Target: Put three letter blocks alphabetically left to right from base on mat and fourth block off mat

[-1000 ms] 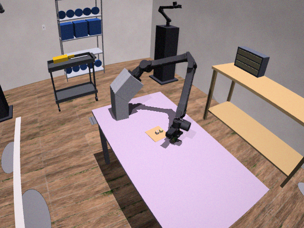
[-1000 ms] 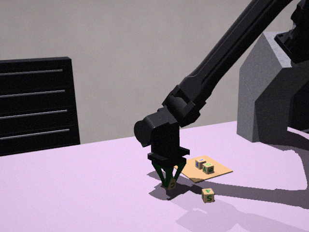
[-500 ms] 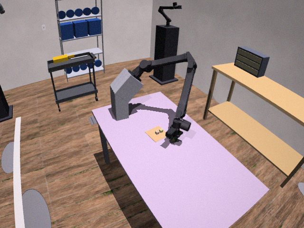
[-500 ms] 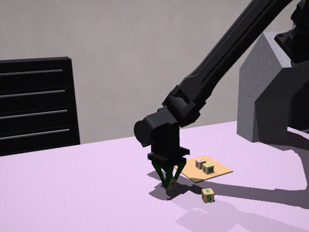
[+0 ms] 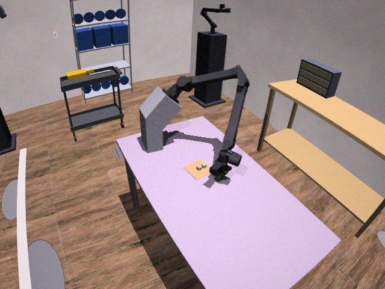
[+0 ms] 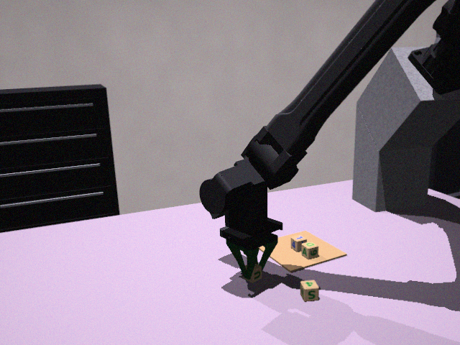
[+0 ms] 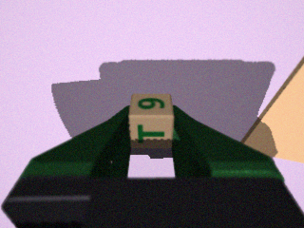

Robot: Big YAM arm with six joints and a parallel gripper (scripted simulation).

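Right now my hand is 14 cm past the L block and 6 cm to the left of it. The rest, counted from my hand: T block (right at my hand); D block (14 cm behind, 2 cm to the right); tan mat (14 cm behind, 6 cm to the right, 1 cm below).
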